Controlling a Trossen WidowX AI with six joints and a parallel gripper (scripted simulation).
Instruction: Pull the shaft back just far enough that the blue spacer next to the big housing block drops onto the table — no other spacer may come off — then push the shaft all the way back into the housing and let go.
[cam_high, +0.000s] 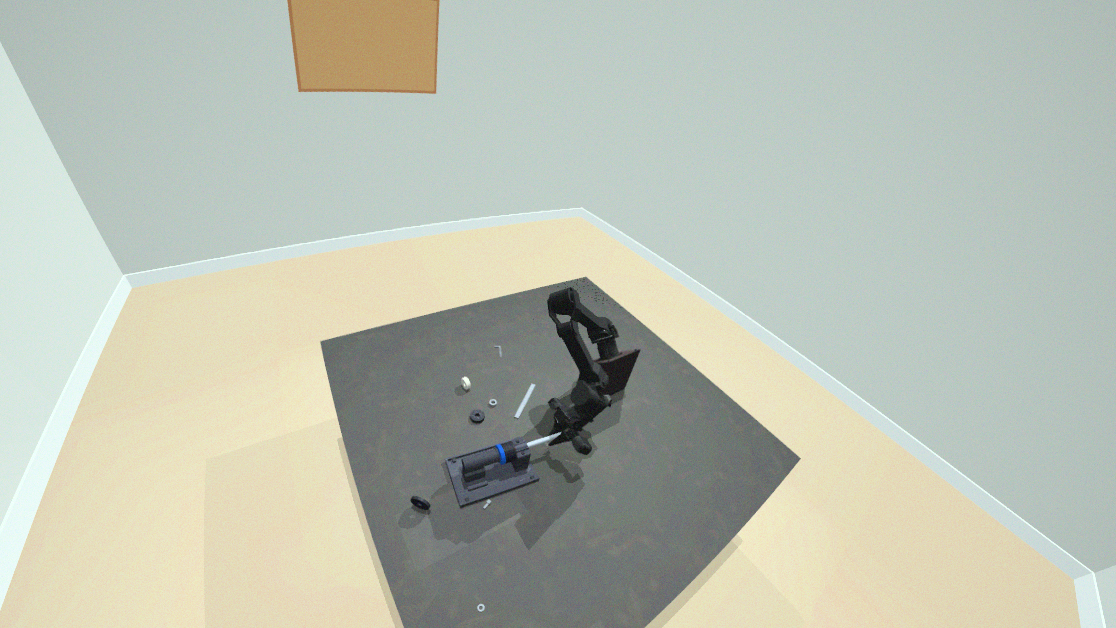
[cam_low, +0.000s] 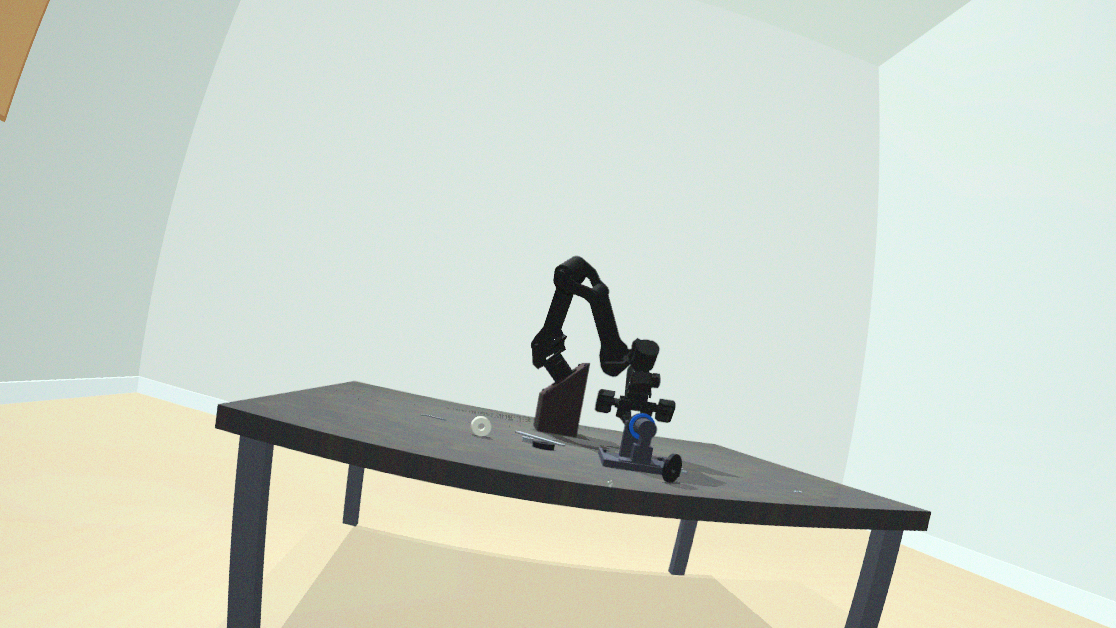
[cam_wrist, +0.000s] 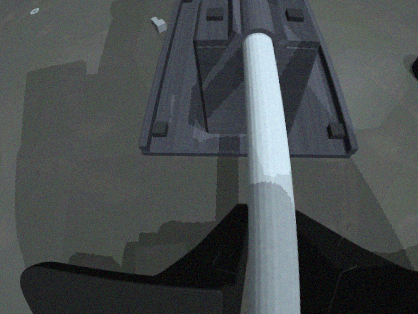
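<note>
Right now the shaft is 5 cm ahead of my gripper tip, 1 cm to the right of it and 2 cm above it. From my gripper tip the other things lie so: blue spacer (14 cm ahead, 4 cm to the right, 2 cm above); white ring (6 cm ahead, 35 cm to the right, 3 cm below); bolt (23 cm ahead, 3 cm to the left, 5 cm below).
</note>
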